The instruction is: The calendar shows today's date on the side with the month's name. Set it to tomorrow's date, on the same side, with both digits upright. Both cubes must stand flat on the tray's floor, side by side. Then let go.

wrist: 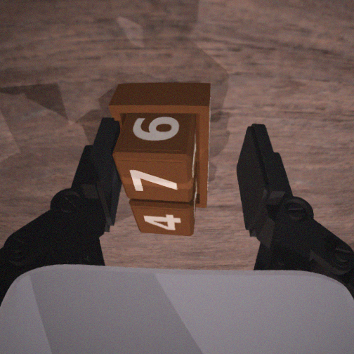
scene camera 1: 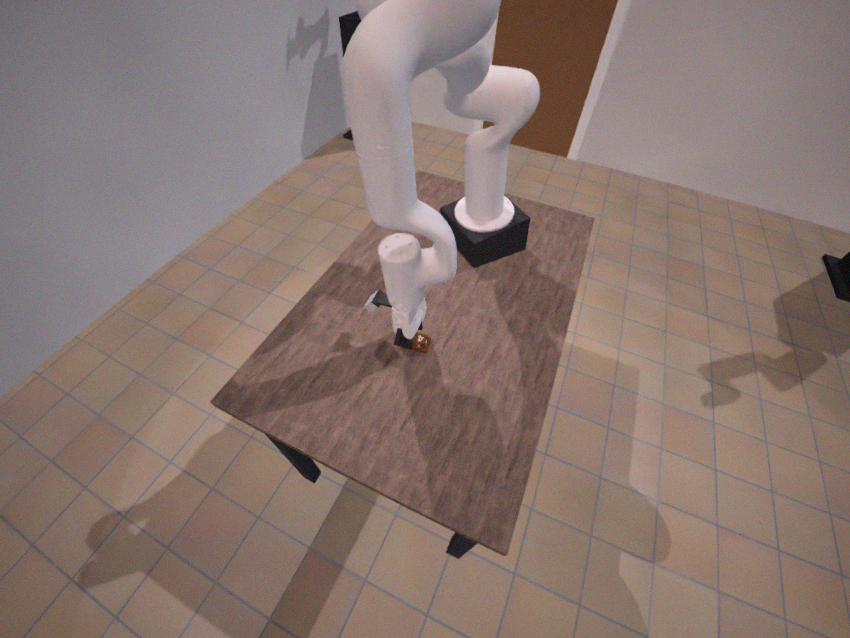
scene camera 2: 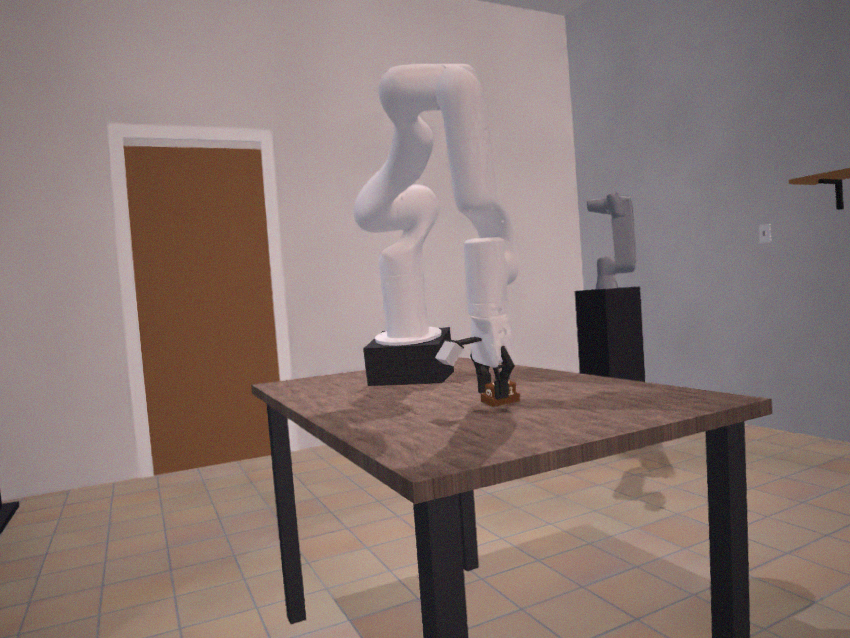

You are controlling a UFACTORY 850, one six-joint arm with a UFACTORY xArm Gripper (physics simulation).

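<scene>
The brown calendar tray (scene camera 1: 418, 350) (scene camera 2: 510, 398) (wrist: 160, 95) stands on the table with both cubes in it, side by side. In the wrist view the cube nearer the tray's upper end wall (wrist: 155, 172) shows 7 on top and 6 on its end face. The other cube (wrist: 165, 219) shows 4 on top. In scene camera 2 the right cube (scene camera 2: 511, 390) shows 1 on its front; a finger hides the left cube's front digit. My gripper (scene camera 1: 409, 337) (scene camera 2: 492, 392) (wrist: 182, 143) is partly open around the calendar and holds nothing. Its left finger is close beside the 7 cube; its right finger stands apart from the tray.
The wooden table (scene camera 1: 473, 439) (scene camera 2: 583, 432) carries the black robot base (scene camera 1: 494, 240) (scene camera 2: 406, 363). A dark pedestal (scene camera 2: 609, 333) with a grey arm stands behind the table. Arm shadows cross the table.
</scene>
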